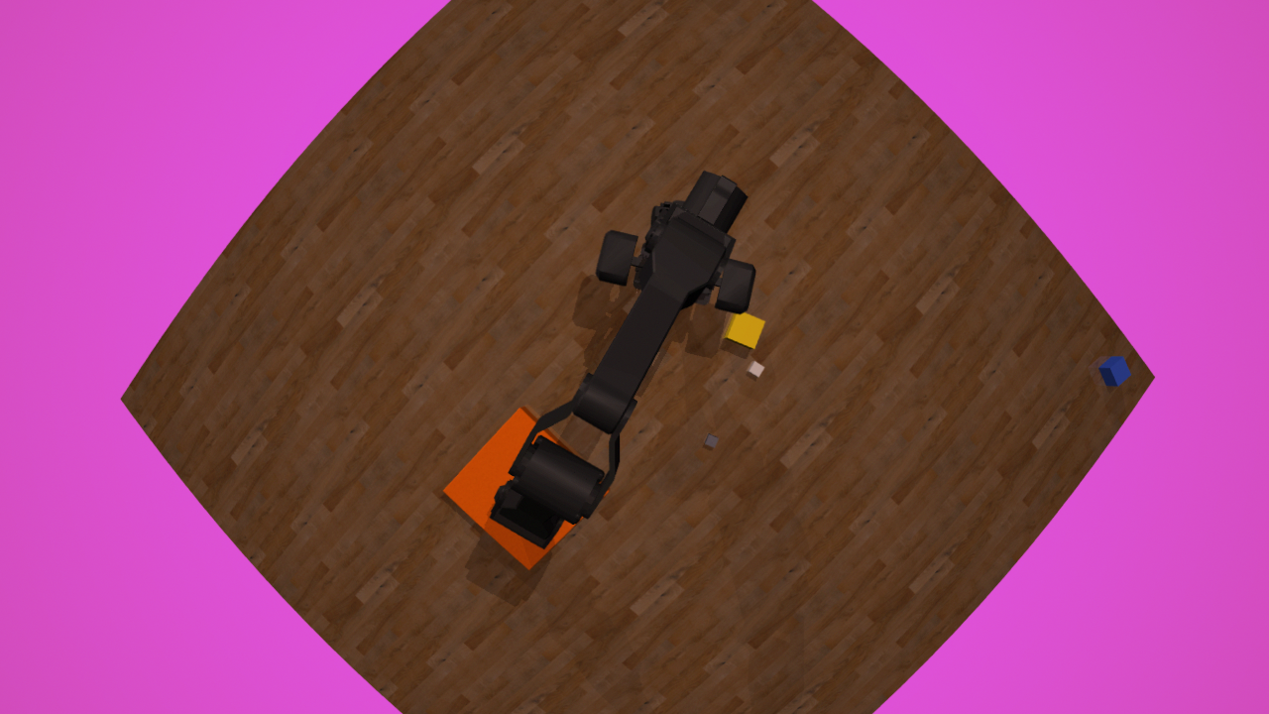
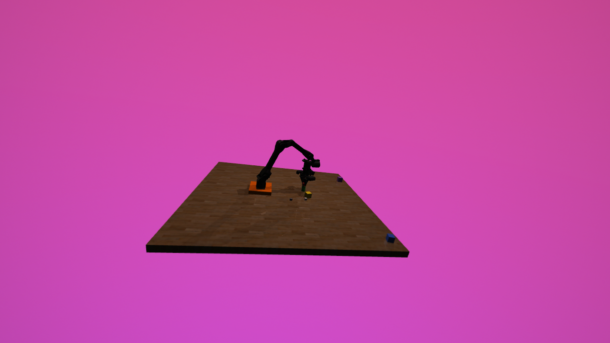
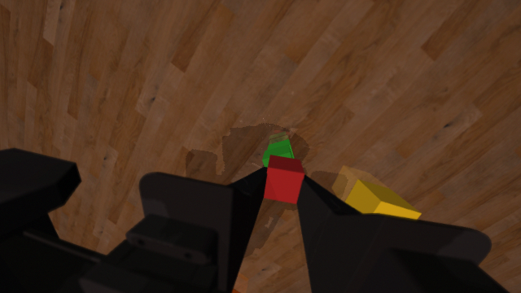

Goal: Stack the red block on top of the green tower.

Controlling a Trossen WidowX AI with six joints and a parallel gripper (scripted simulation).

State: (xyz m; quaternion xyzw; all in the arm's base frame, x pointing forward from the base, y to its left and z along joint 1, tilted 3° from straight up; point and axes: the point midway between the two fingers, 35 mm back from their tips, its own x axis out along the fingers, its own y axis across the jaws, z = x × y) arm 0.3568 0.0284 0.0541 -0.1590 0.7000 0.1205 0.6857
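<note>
My gripper tip is right at the red block. Round my gripper tip: yellow block (120 mm to the right, 40 mm below, 10 mm ahead); small white block (160 mm to the right, 50 mm below, 30 mm behind); small grey block (170 mm to the right, 140 mm behind, 50 mm below).
</note>
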